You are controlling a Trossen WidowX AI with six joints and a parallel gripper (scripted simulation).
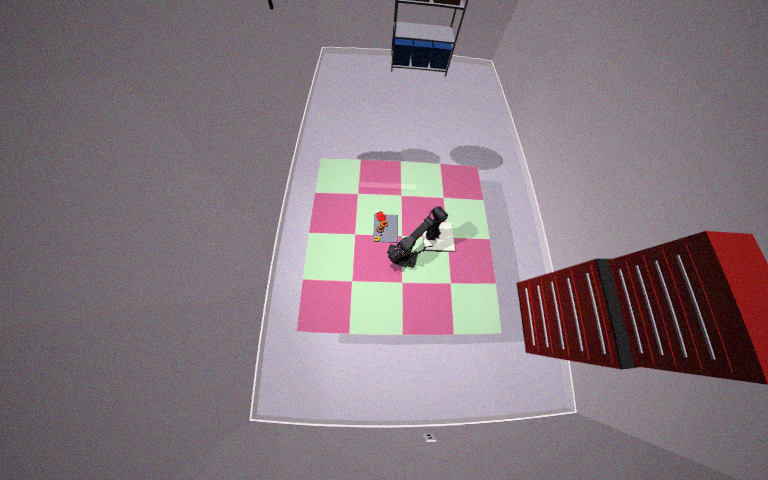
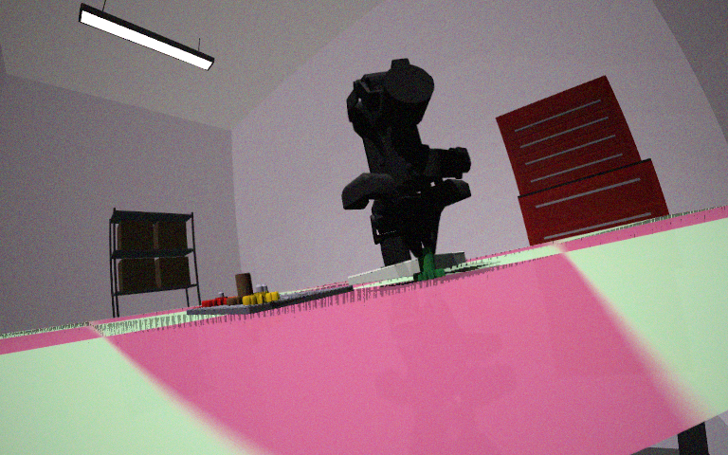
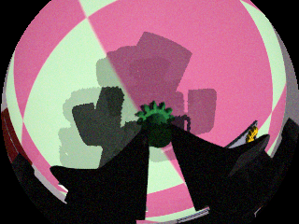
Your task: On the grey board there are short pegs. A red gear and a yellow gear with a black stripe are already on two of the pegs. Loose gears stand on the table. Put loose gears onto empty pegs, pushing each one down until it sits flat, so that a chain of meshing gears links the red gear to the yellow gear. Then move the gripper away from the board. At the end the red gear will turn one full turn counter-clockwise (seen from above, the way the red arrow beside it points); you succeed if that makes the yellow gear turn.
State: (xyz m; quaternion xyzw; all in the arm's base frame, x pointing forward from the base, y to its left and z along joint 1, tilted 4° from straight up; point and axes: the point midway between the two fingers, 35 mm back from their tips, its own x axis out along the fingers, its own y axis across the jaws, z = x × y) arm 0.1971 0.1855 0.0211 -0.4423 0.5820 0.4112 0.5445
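The yellow gear is 170 mm ahead of my gripper tip, 120 mm to the right of it and 10 mm below it. Round my gripper tip: green gear 10 mm below; grey board 120 mm ahead, 210 mm to the right, 30 mm below; brown gear 160 mm ahead, 190 mm to the right.
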